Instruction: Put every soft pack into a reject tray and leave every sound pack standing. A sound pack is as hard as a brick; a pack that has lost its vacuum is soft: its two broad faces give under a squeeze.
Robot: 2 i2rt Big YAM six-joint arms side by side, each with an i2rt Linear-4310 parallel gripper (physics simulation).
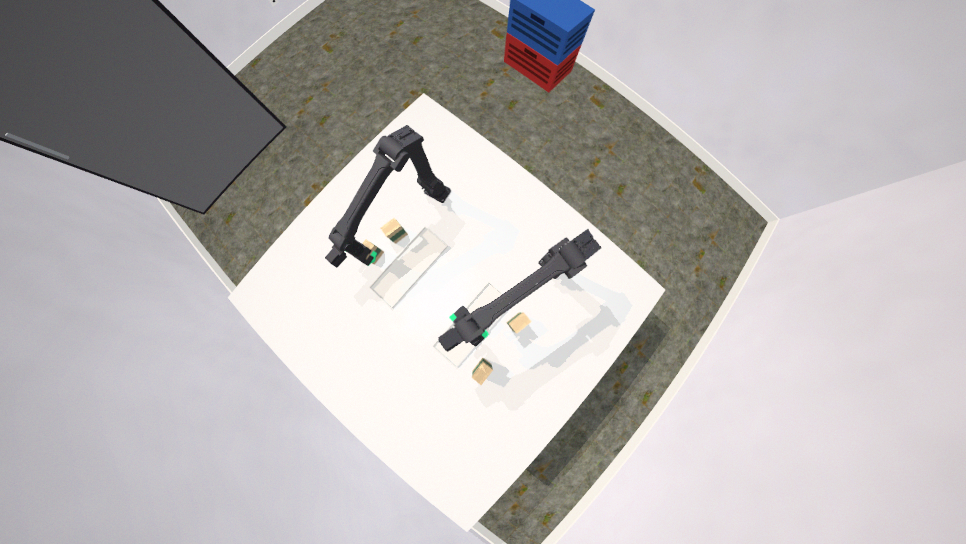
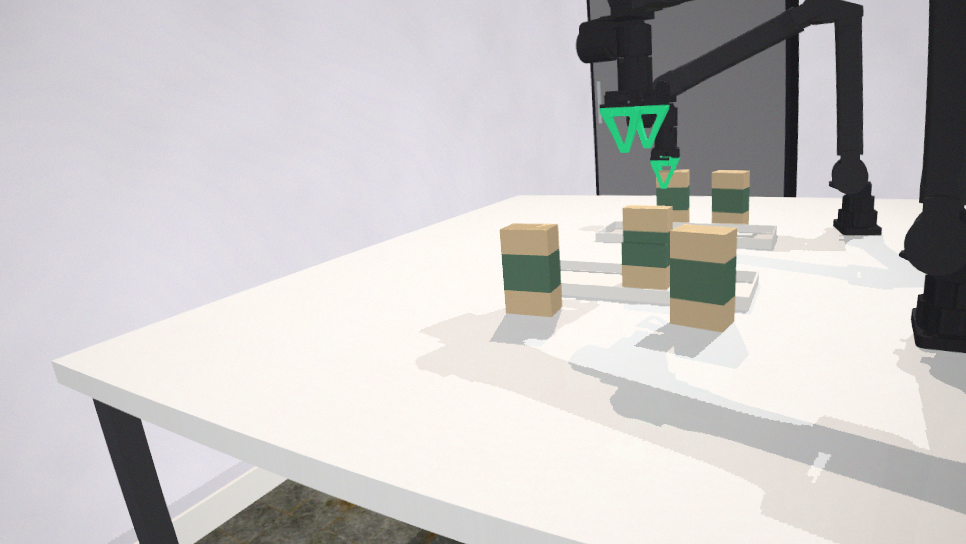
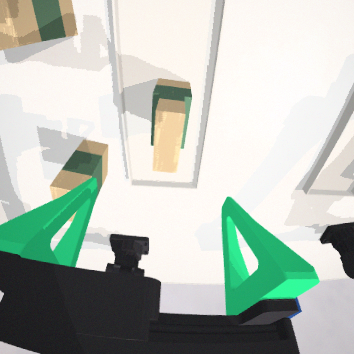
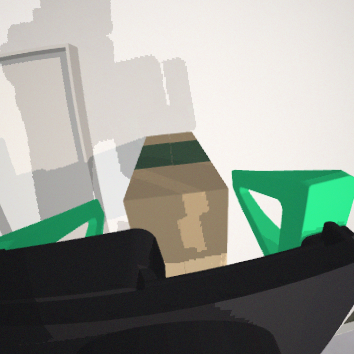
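Where they show: left gripper, between the fingertips: (image 2: 636,150) (image 3: 161,192); right gripper, between the fingertips: (image 1: 366,255) (image 2: 664,186) (image 4: 165,192); left arm's base, origin of its link: (image 2: 948,335) (image 3: 129,242); right arm's base, origin of its link: (image 1: 437,191) (image 2: 856,230) (image 3: 339,230).
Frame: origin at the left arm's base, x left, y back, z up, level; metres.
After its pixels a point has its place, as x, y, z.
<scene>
Tan packs with green bands stand upright. One (image 1: 371,245) {-0.645, -0.532, 0.141} (image 2: 679,199) {-0.633, -0.543, 0.069} (image 4: 175,180) {-0.652, -0.606, 0.124} stands between the open fingers of my right gripper (image 1: 372,256) {-0.647, -0.585, 0.101} (image 2: 663,185) {-0.647, -0.585, 0.101} (image 4: 165,192) {-0.647, -0.585, 0.101}, whose tips are around its top height. Another pack (image 1: 392,228) {-0.632, -0.413, 0.139} (image 2: 730,199) {-0.619, -0.411, 0.074} stands beside it. My left gripper (image 1: 469,325) {-0.094, -0.470, 0.240} (image 2: 635,147) {-0.094, -0.470, 0.240} (image 3: 161,192) {-0.094, -0.470, 0.240} is open and empty, high above the near tray (image 1: 446,356) {-0.066, -0.664, 0.003} (image 2: 588,292) {-0.005, -0.530, 0.009} (image 3: 165,184) {-0.097, -0.275, 0.014}. A pack (image 2: 646,253) {-0.068, -0.447, 0.067} (image 3: 169,135) {-0.096, -0.465, 0.143} stands upright in that tray. Two more packs, one (image 1: 518,322) {0.049, -0.326, 0.140} (image 2: 703,280) {0.083, -0.315, 0.073} (image 3: 86,162) {0.044, -0.360, 0.070} and another (image 1: 481,371) {0.077, -0.580, 0.140} (image 2: 530,271) {0.112, -0.575, 0.074} (image 3: 49,20) {0.060, -0.570, 0.072}, stand outside it.
The far tray (image 1: 381,298) {-0.476, -0.687, 0.020} (image 2: 763,241) {-0.427, -0.304, 0.016} (image 4: 79,100) {-0.561, -0.642, 0.013} lies beside the two far packs. The white table (image 1: 324,297) {-0.695, -0.895, 0.000} (image 2: 304,364) {0.405, -0.783, 0.000} carries both arms. Blue (image 1: 547,30) and red (image 1: 540,64) crates stand stacked on the floor beyond the table.
</scene>
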